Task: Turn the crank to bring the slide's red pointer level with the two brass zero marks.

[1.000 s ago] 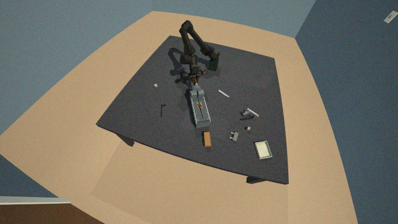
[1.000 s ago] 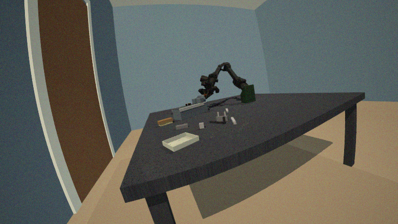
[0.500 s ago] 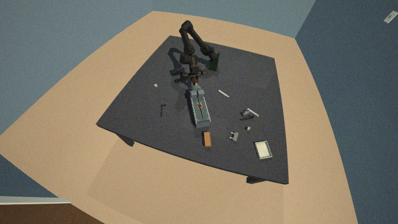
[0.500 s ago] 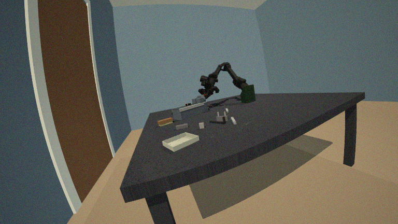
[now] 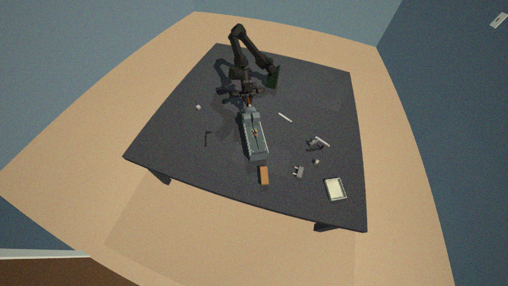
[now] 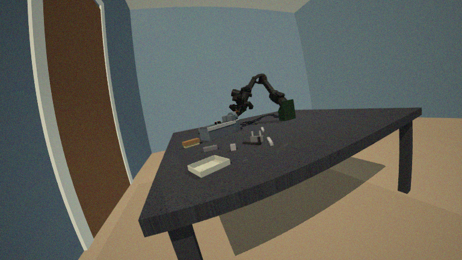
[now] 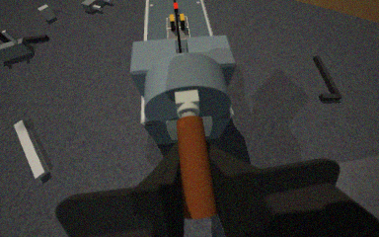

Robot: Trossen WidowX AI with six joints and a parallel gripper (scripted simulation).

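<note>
Now: the crank 20 mm above my gripper tip. The rest, counted from my gripper tip: orange crank handle 30 mm above, 10 mm to the right, 10 mm behind; then red pointer 160 mm ahead, 110 mm to the left, 10 mm below; then orange block 320 mm ahead, 220 mm to the left, 80 mm below.
</note>
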